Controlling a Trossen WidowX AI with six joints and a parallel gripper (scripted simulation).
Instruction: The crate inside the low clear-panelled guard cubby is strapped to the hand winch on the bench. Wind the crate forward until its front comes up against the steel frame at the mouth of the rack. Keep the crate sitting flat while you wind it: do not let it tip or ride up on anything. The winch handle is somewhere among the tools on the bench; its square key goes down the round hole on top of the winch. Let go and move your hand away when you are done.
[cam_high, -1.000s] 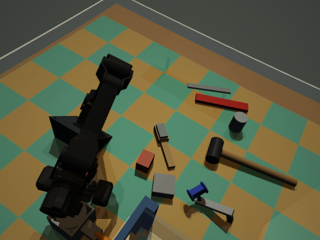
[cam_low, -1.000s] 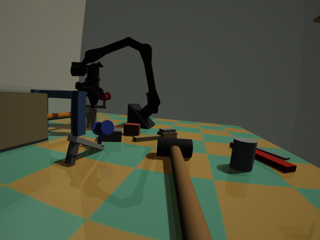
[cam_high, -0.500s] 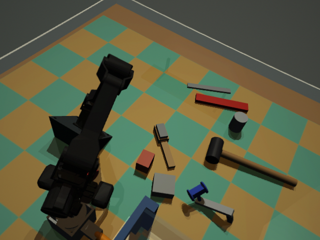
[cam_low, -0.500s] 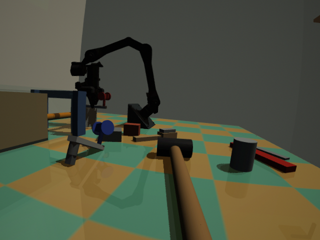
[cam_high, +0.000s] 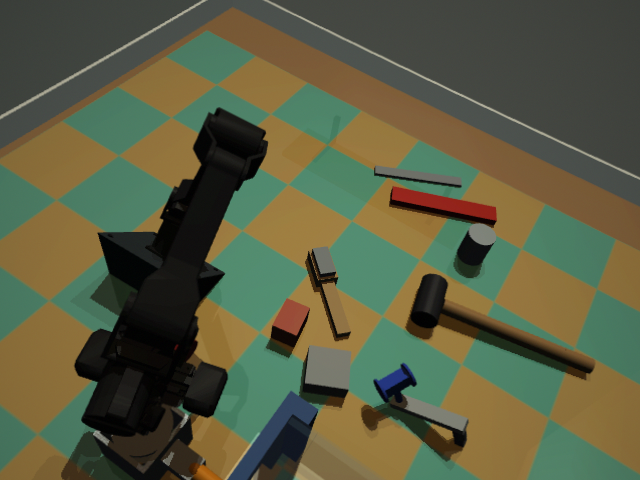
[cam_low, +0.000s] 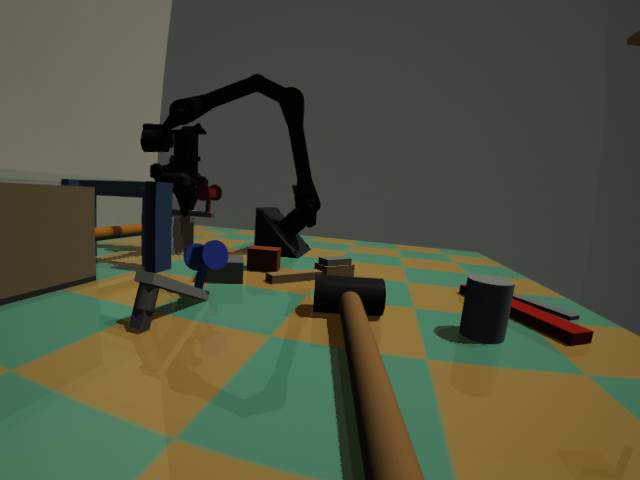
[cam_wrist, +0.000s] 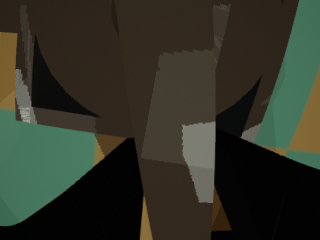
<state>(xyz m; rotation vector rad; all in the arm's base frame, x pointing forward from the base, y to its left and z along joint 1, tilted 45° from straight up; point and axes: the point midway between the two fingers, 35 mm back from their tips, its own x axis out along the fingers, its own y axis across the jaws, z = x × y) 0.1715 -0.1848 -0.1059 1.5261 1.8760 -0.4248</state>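
Now: gripper tip 20 mm to the right of the red-knobbed winch handle and 20 mm below it. From my gripper tip the other things lie so: red cylindrical grip (10 mm behind, 50 mm to the left, 50 mm above); then grey block (170 mm ahead, 210 mm to the left, 70 mm below); then boxy winch (50 mm to the right, 60 mm below).
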